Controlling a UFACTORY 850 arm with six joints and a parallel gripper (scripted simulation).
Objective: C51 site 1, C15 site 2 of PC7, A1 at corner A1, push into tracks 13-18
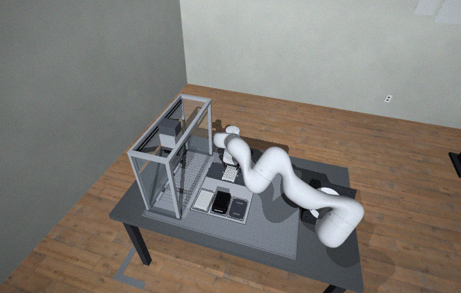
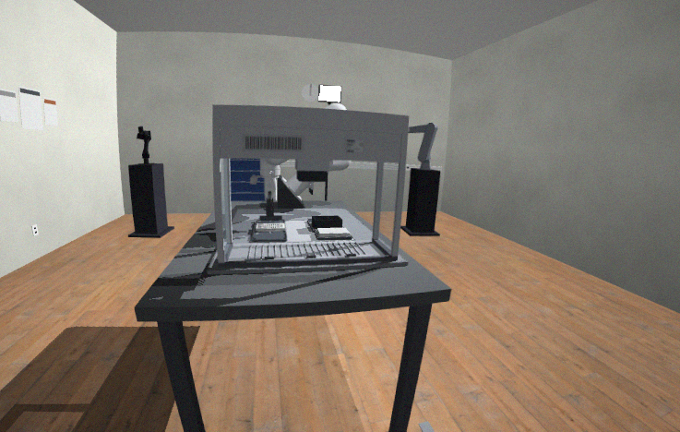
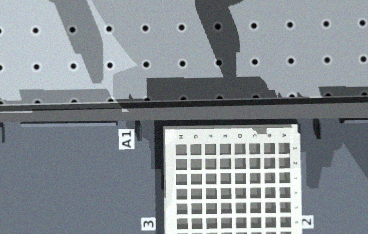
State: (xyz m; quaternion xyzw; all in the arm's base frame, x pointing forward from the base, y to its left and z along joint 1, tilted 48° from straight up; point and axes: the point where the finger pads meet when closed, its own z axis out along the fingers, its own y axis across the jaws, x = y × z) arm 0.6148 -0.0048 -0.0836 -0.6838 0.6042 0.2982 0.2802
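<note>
Now: the black deep-well block C51 40 mm behind my hand, 250 mm to the left of it and 50 mm below it. From my hand the other things lie so: plate carrier PC7: 10 mm behind, 70 mm below; then nest S2: 40 mm behind, 250 mm to the left, 80 mm below; then white 96-well plate C15: 70 mm below.
</note>
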